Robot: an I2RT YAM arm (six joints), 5 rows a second.
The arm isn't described. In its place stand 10 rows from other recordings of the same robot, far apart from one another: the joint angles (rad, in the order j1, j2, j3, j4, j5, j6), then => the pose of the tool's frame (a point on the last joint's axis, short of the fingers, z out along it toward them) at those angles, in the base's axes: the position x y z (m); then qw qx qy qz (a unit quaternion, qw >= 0).
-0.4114, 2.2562, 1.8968, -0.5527, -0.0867, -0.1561 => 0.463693 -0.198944 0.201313 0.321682 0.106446 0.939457 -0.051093
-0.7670, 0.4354, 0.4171, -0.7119, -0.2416, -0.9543 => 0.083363 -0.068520 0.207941 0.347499 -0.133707 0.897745 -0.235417
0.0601, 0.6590, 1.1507, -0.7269, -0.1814, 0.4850 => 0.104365 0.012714 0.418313 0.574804 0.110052 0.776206 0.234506
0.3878, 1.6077, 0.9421, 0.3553, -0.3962, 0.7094 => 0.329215 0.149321 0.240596 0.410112 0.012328 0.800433 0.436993
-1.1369, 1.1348, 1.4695, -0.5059, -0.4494, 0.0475 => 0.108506 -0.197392 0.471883 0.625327 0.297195 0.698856 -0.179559
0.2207, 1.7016, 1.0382, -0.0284, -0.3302, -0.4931 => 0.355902 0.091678 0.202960 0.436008 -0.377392 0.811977 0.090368
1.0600, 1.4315, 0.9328, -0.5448, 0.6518, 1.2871 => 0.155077 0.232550 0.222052 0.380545 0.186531 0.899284 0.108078
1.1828, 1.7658, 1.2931, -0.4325, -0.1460, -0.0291 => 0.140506 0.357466 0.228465 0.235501 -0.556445 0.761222 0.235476
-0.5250, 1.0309, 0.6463, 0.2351, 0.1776, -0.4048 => 0.206020 -0.126599 0.287406 0.550659 0.103091 0.750115 -0.351389
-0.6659, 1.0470, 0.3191, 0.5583, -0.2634, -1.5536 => 0.176838 -0.127137 0.205610 0.374229 -0.401885 0.648052 -0.527702
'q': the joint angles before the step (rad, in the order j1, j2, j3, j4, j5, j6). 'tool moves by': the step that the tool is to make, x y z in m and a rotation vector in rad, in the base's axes. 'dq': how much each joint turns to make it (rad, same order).
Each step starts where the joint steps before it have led.
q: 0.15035 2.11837 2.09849 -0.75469 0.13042 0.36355
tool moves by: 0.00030 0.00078 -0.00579 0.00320 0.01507 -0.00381
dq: 0.00150 0.00310 -0.01380 0.00149 -0.00006 0.00766
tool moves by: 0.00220 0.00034 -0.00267 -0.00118 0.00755 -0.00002
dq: 0.00001 0.01225 0.01072 -0.00612 0.00004 0.00000
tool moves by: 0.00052 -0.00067 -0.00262 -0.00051 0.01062 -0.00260
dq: -0.00153 0.00465 0.00002 -0.00615 -0.00005 0.00154
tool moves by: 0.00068 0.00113 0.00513 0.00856 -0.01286 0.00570
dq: 0.00154 0.00305 0.02143 -0.00458 -0.00758 0.00156
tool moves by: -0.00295 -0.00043 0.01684 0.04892 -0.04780 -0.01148
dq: -0.00153 -0.01985 0.02152 0.00915 -0.02149 0.03672
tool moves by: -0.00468 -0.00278 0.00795 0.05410 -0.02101 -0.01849
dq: -0.00611 -0.02765 -0.01837 0.01536 -0.02449 0.04598
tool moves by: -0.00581 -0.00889 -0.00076 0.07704 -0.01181 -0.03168
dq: -0.01993 -0.04444 -0.07663 0.05055 -0.03984 0.06445
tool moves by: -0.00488 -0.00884 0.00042 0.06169 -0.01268 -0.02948
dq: -0.01993 -0.03533 -0.05678 0.03997 -0.03082 0.05219
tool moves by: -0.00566 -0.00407 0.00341 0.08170 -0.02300 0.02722
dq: -0.01383 -0.03683 -0.05071 0.04601 -0.08115 0.03679
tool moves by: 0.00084 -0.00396 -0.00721 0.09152 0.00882 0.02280
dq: -0.01537 -0.00458 -0.03811 0.03827 -0.08594 0.05060
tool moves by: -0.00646 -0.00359 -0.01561 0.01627 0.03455 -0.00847
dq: -0.00768 -0.02764 -0.09071 0.03232 -0.01085 0.01545
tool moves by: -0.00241 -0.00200 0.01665 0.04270 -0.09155 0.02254
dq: -0.00765 -0.03211 -0.01219 0.07655 -0.04602 0.01226
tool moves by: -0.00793 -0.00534 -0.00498 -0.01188 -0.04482 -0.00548
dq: -0.01075 -0.04746 -0.09787 0.09124 0.00313 -0.01527
